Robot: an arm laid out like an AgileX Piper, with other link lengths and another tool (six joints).
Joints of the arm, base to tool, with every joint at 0 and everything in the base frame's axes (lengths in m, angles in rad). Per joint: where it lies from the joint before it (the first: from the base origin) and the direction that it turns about. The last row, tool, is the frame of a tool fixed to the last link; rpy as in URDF.
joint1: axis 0 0 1 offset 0 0 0.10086
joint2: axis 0 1 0 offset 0 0 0
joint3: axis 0 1 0 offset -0.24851 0 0.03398
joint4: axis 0.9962 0 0.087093 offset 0.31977 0 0.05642
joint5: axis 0 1 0 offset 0 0 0
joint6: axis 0.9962 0 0.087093 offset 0.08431 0 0.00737
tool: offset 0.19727 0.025 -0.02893 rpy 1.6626 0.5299 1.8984
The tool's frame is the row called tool.
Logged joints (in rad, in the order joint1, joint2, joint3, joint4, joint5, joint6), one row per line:
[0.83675 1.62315 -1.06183 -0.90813 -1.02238 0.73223]
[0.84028 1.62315 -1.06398 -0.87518 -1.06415 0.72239]
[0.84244 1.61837 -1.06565 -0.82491 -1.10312 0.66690]
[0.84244 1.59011 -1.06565 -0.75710 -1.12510 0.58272]
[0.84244 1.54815 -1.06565 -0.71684 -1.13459 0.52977]
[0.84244 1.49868 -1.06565 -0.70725 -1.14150 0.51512]
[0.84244 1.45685 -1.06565 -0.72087 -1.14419 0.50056]
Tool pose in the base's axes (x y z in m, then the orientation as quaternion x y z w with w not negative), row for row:
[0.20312 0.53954 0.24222 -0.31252 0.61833 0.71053 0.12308]
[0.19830 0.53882 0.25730 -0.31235 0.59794 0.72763 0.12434]
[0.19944 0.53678 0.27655 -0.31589 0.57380 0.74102 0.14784]
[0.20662 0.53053 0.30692 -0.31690 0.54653 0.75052 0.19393]
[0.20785 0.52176 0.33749 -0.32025 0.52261 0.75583 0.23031]
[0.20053 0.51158 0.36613 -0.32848 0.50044 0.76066 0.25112]
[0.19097 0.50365 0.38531 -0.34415 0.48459 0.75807 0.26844]
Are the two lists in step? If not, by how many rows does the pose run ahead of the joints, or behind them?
They are in step.
